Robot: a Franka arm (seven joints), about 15 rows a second.
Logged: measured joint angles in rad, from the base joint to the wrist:
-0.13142 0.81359 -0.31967 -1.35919 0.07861 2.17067 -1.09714
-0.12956 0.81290 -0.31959 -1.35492 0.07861 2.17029 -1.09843
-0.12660 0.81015 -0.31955 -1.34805 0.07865 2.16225 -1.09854
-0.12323 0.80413 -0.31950 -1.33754 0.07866 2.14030 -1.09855
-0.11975 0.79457 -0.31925 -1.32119 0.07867 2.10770 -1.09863
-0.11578 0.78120 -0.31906 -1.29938 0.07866 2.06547 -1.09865
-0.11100 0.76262 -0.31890 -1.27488 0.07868 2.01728 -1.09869
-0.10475 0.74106 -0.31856 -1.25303 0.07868 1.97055 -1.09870
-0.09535 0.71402 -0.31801 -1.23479 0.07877 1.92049 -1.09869
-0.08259 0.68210 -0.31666 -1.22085 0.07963 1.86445 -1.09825
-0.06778 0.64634 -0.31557 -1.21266 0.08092 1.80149 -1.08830
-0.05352 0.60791 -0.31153 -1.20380 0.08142 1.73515 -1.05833
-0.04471 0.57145 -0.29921 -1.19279 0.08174 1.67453 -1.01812
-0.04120 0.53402 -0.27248 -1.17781 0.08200 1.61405 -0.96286
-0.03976 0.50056 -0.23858 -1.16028 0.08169 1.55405 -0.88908
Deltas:
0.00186 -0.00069 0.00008 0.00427 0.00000 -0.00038 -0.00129
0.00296 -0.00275 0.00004 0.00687 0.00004 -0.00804 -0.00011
0.00337 -0.00602 0.00005 0.01051 0.00001 -0.02195 -0.00001
0.00348 -0.00956 0.00025 0.01635 0.00001 -0.03260 -0.00008
0.00397 -0.01337 0.00019 0.02181 -0.00001 -0.04223 -0.00002
0.00478 -0.01858 0.00016 0.02450 0.00002 -0.04819 -0.00004
0.00625 -0.02156 0.00034 0.02185 0.00000 -0.04673 -0.00001
0.00940 -0.02704 0.00055 0.01824 0.00009 -0.05006 0.00001
0.01276 -0.03192 0.00135 0.01394 0.00086 -0.05604 0.00044
0.01481 -0.03576 0.00109 0.00819 0.00129 -0.06296 0.00995
0.01426 -0.03843 0.00404 0.00886 0.00050 -0.06634 0.02997
0.00881 -0.03646 0.01232 0.01101 0.00032 -0.06062 0.04021
0.00351 -0.03743 0.02673 0.01498 0.00026 -0.06048 0.05526
0.00144 -0.03346 0.03390 0.01753 -0.00031 -0.06000 0.07378

